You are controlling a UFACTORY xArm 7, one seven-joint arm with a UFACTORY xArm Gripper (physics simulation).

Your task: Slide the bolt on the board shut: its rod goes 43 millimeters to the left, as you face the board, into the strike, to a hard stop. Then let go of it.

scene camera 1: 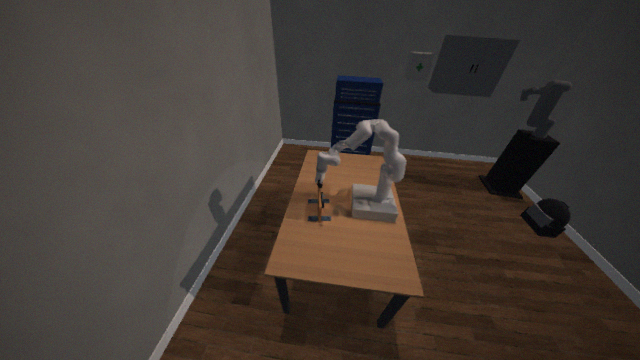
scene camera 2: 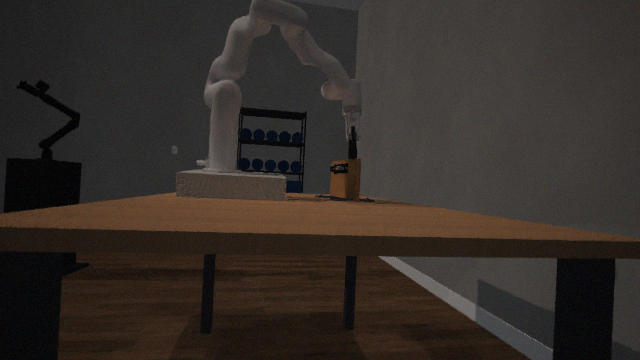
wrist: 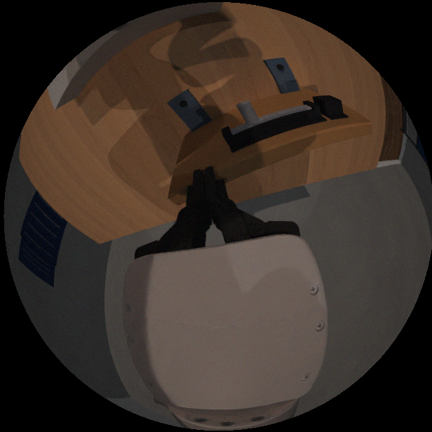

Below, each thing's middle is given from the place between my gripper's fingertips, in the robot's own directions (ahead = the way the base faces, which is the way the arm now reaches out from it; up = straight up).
My hand is 100 mm to the right of the bolt (wrist: pixel 254 129), 40 mm past it and 30 mm above it. From my hand the other things lie so: orange board (scene camera 2: pixel 344 186): 80 mm to the left, 80 mm below, 20 mm behind.
